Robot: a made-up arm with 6 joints.
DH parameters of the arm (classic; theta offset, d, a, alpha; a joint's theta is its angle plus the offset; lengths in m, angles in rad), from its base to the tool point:
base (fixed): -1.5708 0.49 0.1 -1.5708
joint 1: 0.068 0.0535 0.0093 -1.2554
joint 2: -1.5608 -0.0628 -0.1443 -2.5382
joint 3: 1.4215 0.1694 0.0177 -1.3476
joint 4: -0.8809 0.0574 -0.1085 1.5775
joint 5: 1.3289 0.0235 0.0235 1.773
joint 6: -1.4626 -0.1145 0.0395 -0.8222
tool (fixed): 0.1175 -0.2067 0 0
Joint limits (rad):
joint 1: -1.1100..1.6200
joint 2: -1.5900..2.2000
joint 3: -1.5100..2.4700
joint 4: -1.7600..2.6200
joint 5: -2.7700..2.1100
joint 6: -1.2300..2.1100
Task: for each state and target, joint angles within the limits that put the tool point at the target. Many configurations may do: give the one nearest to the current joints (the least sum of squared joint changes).
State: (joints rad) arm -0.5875 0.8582 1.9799 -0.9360 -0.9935 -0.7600
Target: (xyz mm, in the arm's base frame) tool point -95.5 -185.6 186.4
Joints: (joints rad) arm -0.9739 1.2026 1.7143 -1.2683 -0.7421 -0.6067
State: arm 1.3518 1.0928 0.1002 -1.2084 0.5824 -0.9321
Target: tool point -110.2 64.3 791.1
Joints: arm 1.1795 0.5489 0.4753 -1.5588 -0.1663 -1.0508
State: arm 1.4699 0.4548 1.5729 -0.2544 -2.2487 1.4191
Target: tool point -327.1 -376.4 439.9
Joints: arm 1.3439 0.3087 1.4208 -0.5523 -2.6373 1.7214
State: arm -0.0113 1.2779 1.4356 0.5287 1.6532 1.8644
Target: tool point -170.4 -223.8 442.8
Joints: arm 0.0191 1.7829 0.9431 0.7969 1.2907 2.0349
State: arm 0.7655 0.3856 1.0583 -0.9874 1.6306 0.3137
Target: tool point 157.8 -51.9 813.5
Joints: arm 0.6703 1.3169 1.0490 -1.2769 1.0947 0.6798
